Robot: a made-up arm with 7 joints. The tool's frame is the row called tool. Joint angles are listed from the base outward. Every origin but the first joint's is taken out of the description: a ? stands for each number. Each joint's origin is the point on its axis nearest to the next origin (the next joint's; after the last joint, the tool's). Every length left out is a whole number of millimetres.
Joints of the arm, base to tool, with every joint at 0 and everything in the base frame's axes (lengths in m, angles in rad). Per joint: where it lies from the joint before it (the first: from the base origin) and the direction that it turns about. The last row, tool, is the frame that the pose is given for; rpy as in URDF.
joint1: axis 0 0 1 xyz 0.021 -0.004 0.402
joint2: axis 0 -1 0 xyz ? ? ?
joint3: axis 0 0 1 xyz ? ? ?
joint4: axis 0 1 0 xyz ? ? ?
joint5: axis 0 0 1 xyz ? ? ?
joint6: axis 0 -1 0 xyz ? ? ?
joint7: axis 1 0 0 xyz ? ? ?
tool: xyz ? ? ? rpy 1.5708 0 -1.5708
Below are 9 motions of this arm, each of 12 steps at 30 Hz.
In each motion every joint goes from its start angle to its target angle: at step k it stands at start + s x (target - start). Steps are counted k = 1, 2, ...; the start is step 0. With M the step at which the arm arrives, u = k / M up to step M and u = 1 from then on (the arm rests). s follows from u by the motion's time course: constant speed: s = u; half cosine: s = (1 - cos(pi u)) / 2; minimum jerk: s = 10 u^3 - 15 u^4 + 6 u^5.
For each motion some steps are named. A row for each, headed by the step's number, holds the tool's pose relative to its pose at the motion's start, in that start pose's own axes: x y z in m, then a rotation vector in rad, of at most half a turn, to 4 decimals.
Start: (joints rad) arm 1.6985 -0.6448 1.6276 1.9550 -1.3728 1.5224 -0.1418
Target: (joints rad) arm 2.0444 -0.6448 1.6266 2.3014 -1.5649 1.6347 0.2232
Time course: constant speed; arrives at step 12
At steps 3, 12:
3: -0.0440 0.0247 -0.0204 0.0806 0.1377 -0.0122
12: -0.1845 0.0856 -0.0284 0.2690 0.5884 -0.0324

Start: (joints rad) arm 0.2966 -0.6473 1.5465 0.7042 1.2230 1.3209 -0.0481
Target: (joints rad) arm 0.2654 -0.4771 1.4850 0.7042 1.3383 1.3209 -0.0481
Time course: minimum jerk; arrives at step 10
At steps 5, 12:
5: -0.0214 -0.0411 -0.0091 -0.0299 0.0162 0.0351
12: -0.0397 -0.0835 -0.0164 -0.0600 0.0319 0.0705

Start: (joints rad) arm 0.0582 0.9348 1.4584 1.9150 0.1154 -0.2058 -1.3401
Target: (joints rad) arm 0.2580 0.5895 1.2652 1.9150 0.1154 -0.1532 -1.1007
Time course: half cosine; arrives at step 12
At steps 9, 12:
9: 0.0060 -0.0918 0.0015 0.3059 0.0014 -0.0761
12: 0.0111 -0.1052 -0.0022 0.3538 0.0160 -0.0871

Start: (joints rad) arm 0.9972 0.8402 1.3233 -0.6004 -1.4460 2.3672 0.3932
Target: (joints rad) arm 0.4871 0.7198 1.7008 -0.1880 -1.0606 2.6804 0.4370
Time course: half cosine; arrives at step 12
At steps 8, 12:
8: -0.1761 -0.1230 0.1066 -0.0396 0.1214 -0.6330
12: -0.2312 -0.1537 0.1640 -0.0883 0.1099 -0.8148

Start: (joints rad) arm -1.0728 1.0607 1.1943 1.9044 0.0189 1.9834 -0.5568
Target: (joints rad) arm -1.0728 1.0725 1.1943 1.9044 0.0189 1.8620 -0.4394
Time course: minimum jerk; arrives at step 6
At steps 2, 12:
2: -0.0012 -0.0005 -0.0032 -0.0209 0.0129 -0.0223
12: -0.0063 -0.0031 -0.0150 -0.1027 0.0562 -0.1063

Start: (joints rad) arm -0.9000 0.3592 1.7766 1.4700 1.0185 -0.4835 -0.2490
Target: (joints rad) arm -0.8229 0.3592 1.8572 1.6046 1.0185 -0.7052 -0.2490
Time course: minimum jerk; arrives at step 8
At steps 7, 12:
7: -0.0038 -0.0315 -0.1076 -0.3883 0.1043 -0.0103
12: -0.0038 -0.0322 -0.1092 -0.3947 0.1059 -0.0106

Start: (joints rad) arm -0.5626 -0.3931 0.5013 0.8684 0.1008 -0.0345 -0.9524
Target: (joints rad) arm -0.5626 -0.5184 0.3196 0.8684 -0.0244 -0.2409 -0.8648
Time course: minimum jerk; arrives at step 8
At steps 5, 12:
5: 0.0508 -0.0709 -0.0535 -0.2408 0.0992 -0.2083
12: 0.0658 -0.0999 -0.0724 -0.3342 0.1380 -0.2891

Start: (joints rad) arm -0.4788 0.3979 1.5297 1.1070 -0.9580 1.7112 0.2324
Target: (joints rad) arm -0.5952 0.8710 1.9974 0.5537 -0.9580 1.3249 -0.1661
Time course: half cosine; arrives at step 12
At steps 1, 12:
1: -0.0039 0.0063 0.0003 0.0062 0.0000 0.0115
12: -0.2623 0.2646 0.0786 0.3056 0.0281 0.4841

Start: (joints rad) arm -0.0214 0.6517 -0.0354 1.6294 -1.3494 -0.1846 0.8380
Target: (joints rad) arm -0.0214 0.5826 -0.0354 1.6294 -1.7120 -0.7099 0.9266
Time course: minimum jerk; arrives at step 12
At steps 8, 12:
8: 0.0089 0.0051 -0.0026 -0.0458 -0.5053 -0.1287
12: 0.0139 0.0056 0.0007 -0.0513 -0.6346 -0.1820

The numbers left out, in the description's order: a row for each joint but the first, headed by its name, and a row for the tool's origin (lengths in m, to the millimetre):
joint2: -0.013 -0.045 0
joint3: -0.016 0 0.425
joint4: 0.004 0.058 0
joint5: -0.01 0 0.268
joint6: 0.02 -0.104 0
joint7: 0.038 0 0.131
tool: 0 -0.022 0.002

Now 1 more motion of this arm.
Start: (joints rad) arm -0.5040 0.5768 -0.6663 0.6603 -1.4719 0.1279 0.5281
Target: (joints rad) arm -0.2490 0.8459 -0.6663 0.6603 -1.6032 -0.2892 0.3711
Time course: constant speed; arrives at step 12
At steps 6, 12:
6: 0.0568 -0.0228 -0.1130 -0.2727 -0.0300 0.0140
12: 0.0941 -0.0721 -0.2340 -0.5675 -0.0357 0.0579

